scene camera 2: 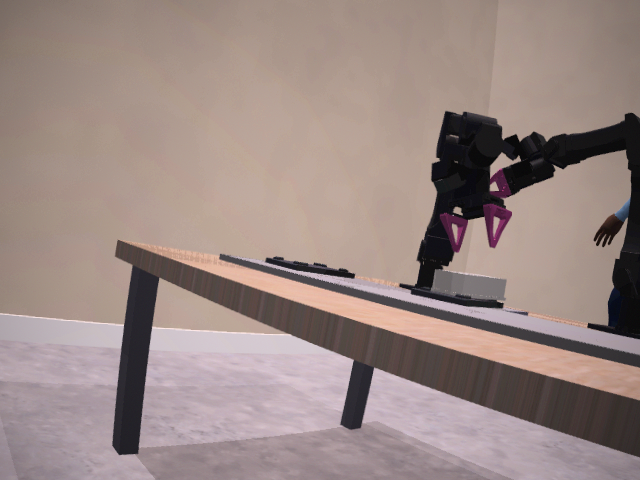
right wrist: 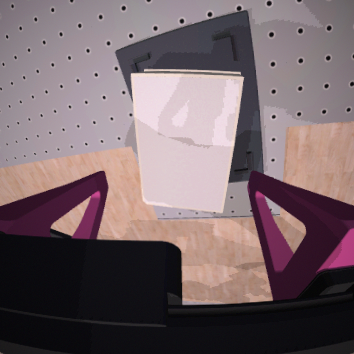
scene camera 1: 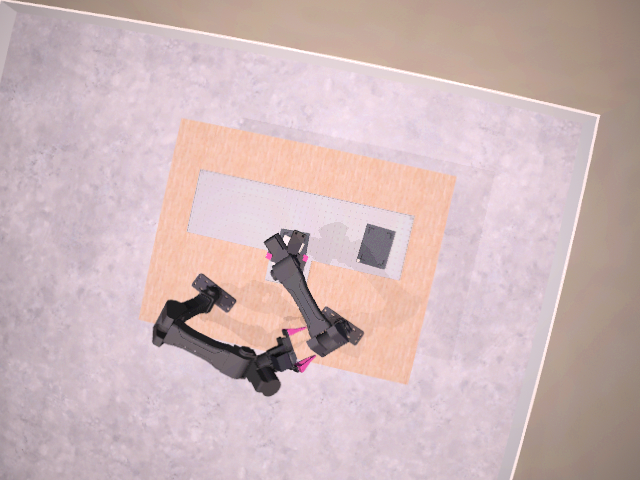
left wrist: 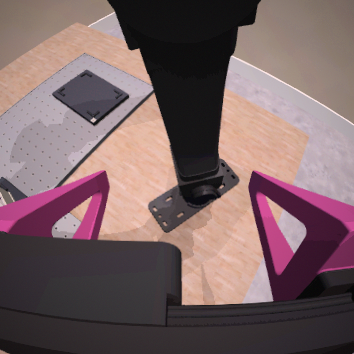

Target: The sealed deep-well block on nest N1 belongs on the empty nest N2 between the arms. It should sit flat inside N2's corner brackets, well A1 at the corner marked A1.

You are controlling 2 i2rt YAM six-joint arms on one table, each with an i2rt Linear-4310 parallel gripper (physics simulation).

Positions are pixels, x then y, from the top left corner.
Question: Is my right gripper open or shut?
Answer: Open.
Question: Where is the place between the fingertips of my left gripper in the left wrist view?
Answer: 178,178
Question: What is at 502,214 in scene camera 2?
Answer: My right gripper.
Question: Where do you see a dark nest plate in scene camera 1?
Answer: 377,241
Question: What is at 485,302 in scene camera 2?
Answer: A dark nest plate.
